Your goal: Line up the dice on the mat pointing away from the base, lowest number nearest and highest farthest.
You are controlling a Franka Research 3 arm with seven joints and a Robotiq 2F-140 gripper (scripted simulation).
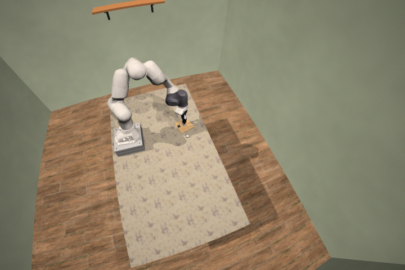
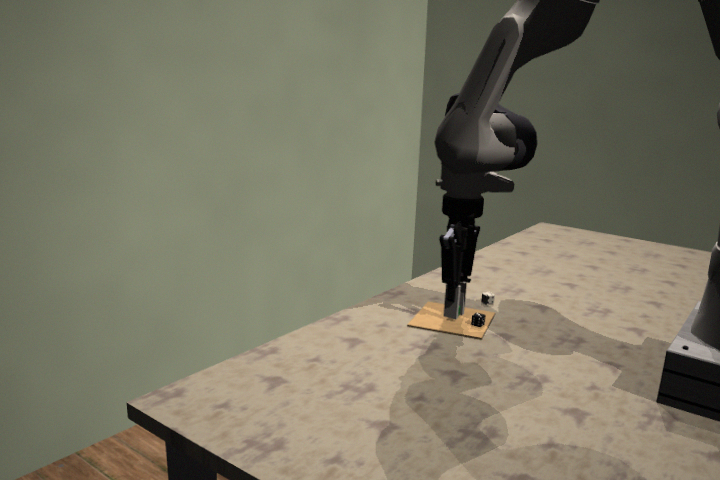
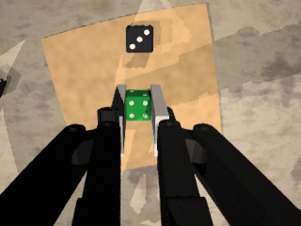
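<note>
The green die lies 20 mm below my hand. From my hand the other things lie so: tan mat: 40 mm below; then black die: 50 mm behind, 30 mm below; then white die: 140 mm to the right, 30 mm below, 10 mm behind.
</note>
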